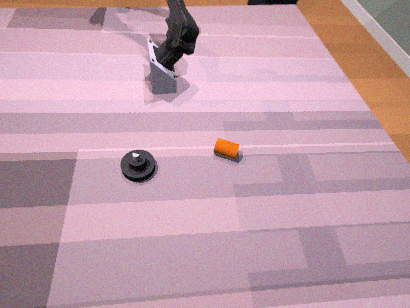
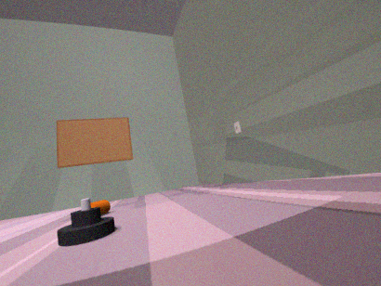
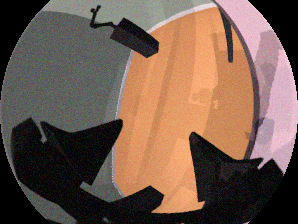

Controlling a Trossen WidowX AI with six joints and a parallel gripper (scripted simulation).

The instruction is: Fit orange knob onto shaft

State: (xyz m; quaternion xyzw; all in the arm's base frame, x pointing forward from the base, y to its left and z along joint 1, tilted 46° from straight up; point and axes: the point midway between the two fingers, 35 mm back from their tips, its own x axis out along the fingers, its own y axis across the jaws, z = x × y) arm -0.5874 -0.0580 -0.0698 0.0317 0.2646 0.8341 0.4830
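The orange knob is 92 cm ahead of my gripper tip, 20 cm to the left of it and 9 cm below it. The rest, counted from my gripper tip: pedestal with silver shaft (91 cm ahead, 5 cm to the right, 8 cm below).
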